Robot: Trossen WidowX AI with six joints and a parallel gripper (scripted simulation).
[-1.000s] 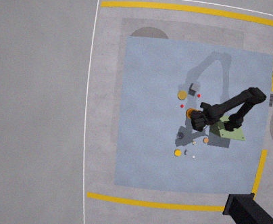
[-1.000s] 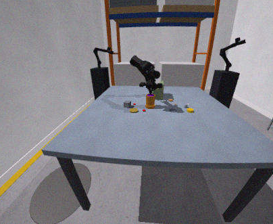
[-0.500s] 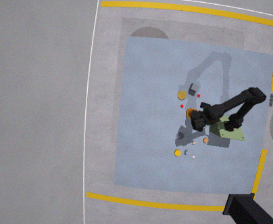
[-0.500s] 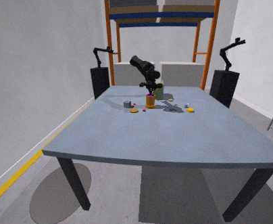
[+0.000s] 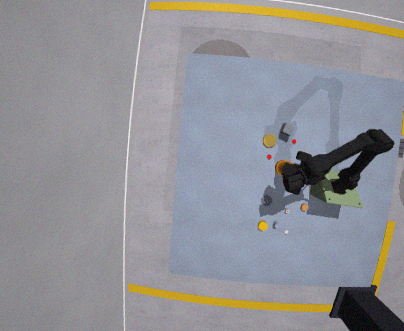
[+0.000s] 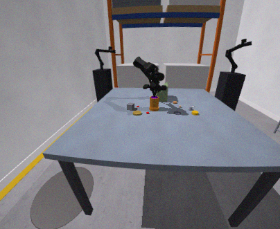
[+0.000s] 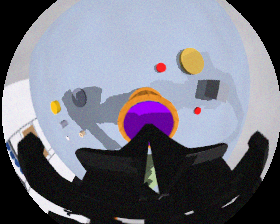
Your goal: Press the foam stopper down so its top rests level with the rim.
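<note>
Right now the purple foam stopper is 50 mm below my hand. Also, from my hand: grey disc: 50 mm ahead, 200 mm to the left, 150 mm below; then grey cube: 20 mm ahead, 210 mm to the right, 120 mm below; then small piece: 170 mm behind, 200 mm to the left, 140 mm below.
</note>
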